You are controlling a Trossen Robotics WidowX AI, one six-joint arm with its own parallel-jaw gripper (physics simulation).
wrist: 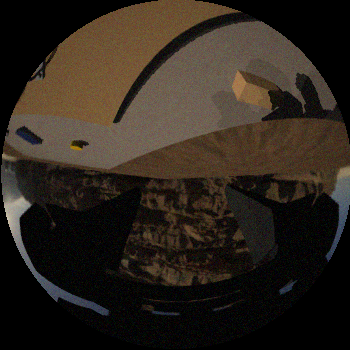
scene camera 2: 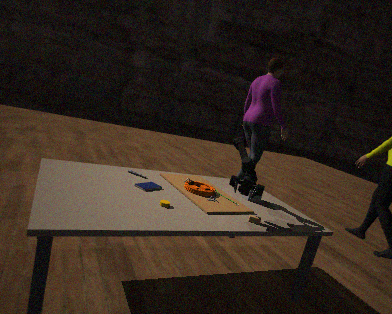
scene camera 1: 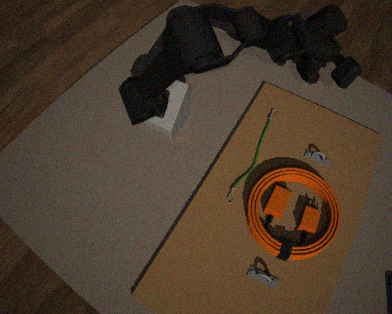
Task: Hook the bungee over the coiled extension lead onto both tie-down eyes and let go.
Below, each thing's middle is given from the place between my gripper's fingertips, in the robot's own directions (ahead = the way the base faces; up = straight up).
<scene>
The tan block [wrist: 247, 87] lies 90 mm behind my hand, 40 mm to the left of it and 120 mm below it.
</scene>
